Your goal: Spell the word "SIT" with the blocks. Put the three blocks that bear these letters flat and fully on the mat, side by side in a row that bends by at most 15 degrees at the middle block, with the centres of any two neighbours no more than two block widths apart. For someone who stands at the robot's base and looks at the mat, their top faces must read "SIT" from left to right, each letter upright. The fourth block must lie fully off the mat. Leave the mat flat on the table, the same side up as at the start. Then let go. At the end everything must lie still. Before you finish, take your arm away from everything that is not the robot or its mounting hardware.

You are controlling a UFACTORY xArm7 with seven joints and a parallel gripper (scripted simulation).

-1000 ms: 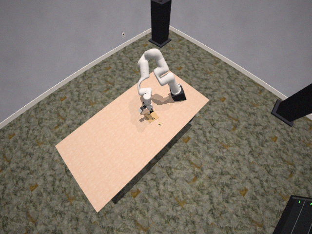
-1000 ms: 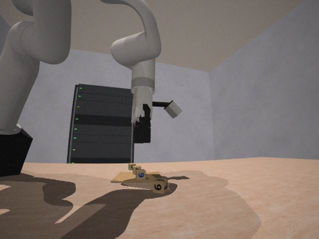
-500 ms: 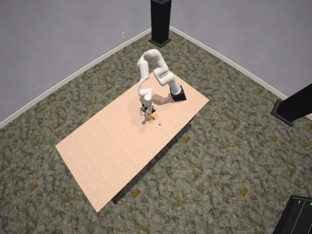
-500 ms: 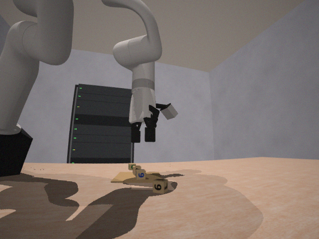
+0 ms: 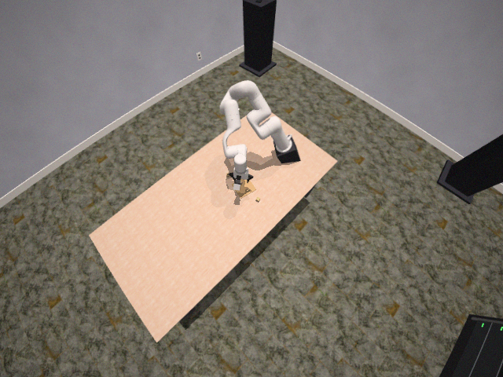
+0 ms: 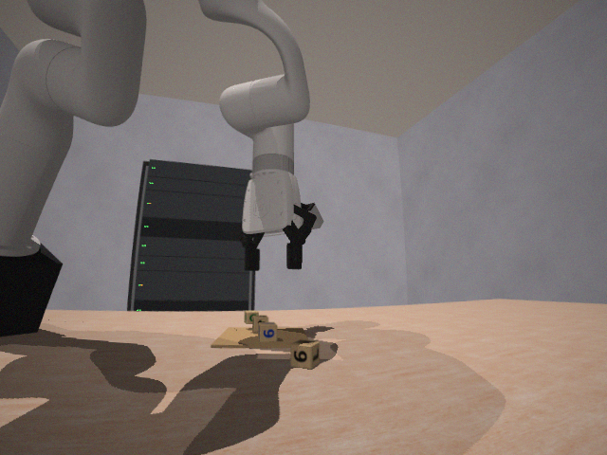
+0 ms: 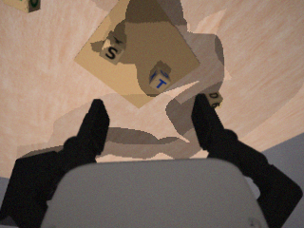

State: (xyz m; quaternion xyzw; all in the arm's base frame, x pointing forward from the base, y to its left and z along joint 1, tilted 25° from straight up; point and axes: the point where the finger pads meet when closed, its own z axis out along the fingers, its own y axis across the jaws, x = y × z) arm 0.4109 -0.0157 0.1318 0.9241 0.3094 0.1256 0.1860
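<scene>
The wooden block is 160 mm to the left of my hand and 110 mm below it. From my hand the other things lie so: tan mat (120 mm below, 10 mm to the left, 10 mm behind).
</scene>
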